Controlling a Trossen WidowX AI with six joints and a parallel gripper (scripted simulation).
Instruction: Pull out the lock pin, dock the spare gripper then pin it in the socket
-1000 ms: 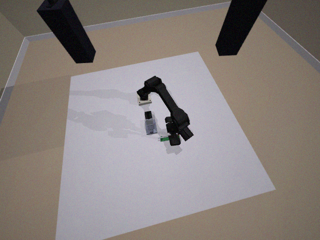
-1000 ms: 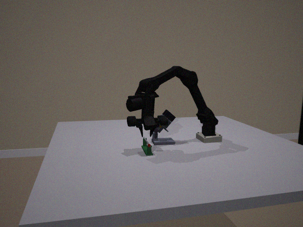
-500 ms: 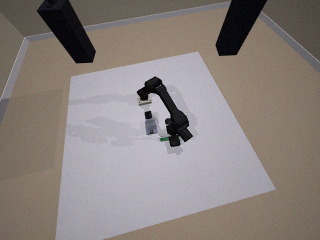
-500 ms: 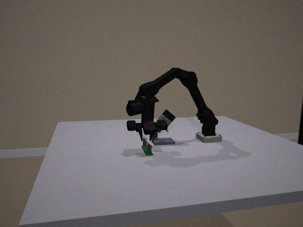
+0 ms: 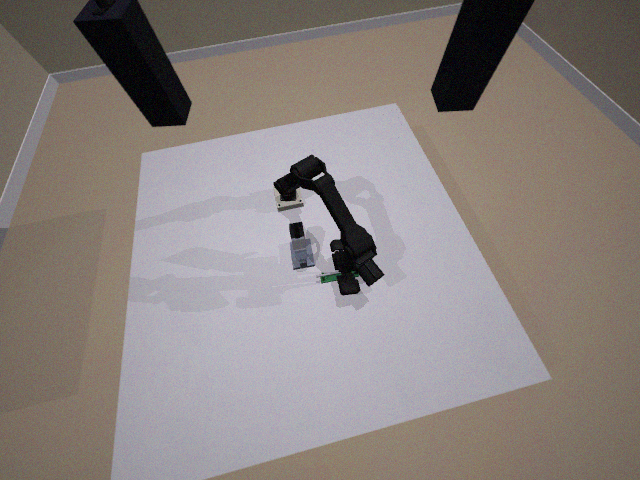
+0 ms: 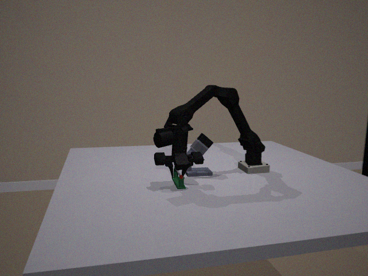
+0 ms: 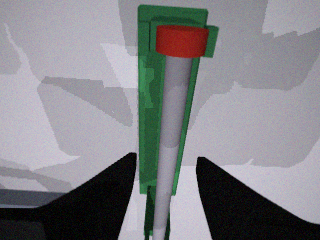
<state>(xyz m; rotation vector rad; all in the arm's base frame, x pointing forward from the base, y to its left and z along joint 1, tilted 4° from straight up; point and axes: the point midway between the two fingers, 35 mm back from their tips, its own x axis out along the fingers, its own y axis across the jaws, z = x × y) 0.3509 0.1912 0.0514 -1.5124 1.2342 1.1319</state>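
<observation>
Right now the green cradle is 1 cm to the left of my gripper tip. The rest, counted from my gripper tip: spare gripper: 13 cm to the right, 10 cm behind, 9 cm above; grey mount: 12 cm to the right, 8 cm behind, 3 cm above.
</observation>
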